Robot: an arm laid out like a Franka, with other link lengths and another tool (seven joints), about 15 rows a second.
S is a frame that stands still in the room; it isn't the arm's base.
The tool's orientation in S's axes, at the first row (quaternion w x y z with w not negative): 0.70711, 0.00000, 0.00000, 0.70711
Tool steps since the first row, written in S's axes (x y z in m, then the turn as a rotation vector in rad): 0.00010, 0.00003, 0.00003, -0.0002, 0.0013, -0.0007; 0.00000, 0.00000, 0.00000, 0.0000, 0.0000, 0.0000; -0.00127, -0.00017, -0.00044, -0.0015, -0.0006, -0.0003; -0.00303, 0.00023, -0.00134, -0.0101, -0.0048, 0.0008; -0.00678, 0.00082, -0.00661, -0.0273, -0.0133, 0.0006; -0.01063, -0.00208, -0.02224, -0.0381, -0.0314, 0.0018; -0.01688, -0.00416, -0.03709, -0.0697, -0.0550, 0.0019; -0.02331, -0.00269, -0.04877, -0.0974, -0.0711, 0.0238; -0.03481, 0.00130, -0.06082, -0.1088, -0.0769, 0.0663; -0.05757, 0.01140, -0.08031, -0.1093, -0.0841, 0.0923; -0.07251, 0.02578, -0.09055, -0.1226, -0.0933, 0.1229
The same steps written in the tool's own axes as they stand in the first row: 0.00003, -0.00010, 0.00003, 0.0013, 0.0002, -0.0007; 0.00000, 0.00000, 0.00000, 0.0000, 0.0000, 0.0000; -0.00017, 0.00127, -0.00044, -0.0006, 0.0015, -0.0003; 0.00023, 0.00303, -0.00134, -0.0048, 0.0101, 0.0008; 0.00082, 0.00678, -0.00661, -0.0133, 0.0273, 0.0006; -0.00208, 0.01063, -0.02224, -0.0314, 0.0381, 0.0018; -0.00416, 0.01688, -0.03709, -0.0550, 0.0697, 0.0019; -0.00269, 0.02331, -0.04877, -0.0711, 0.0974, 0.0238; 0.00130, 0.03481, -0.06082, -0.0769, 0.1088, 0.0663; 0.01140, 0.05757, -0.08031, -0.0841, 0.1093, 0.0923; 0.02578, 0.07251, -0.09055, -0.0933, 0.1226, 0.1229
